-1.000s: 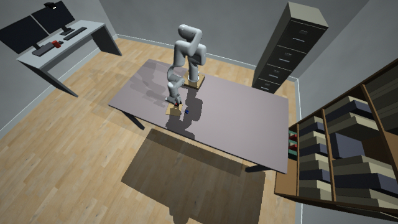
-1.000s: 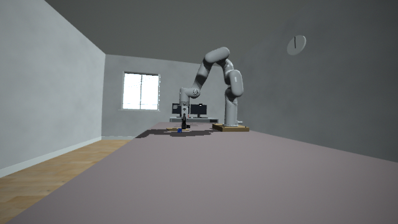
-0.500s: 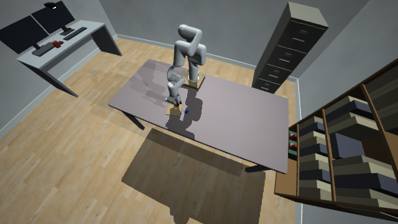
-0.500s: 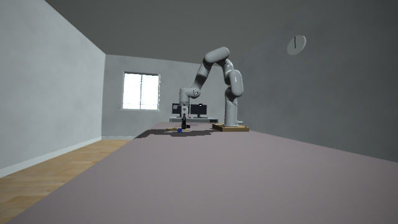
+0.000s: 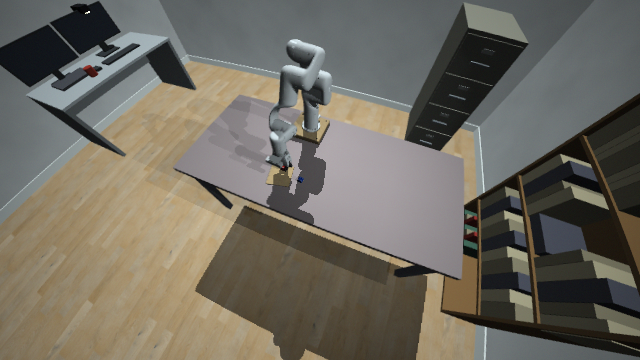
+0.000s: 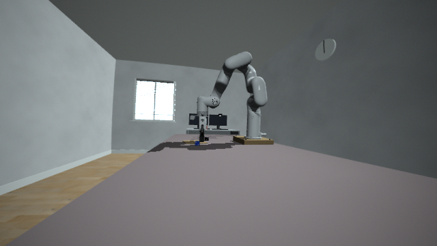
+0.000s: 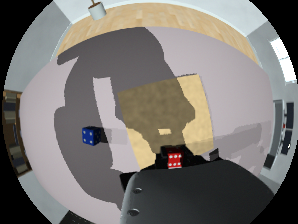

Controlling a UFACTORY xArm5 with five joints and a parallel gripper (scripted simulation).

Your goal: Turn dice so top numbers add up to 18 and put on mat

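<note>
The red die is 10 mm below my hand. From my hand the other things lie so: tan mat: 50 mm ahead, 20 mm below; then black die: 30 mm behind, 110 mm to the right, 10 mm below; then blue die: 10 mm ahead, 130 mm to the left, 10 mm below.
</note>
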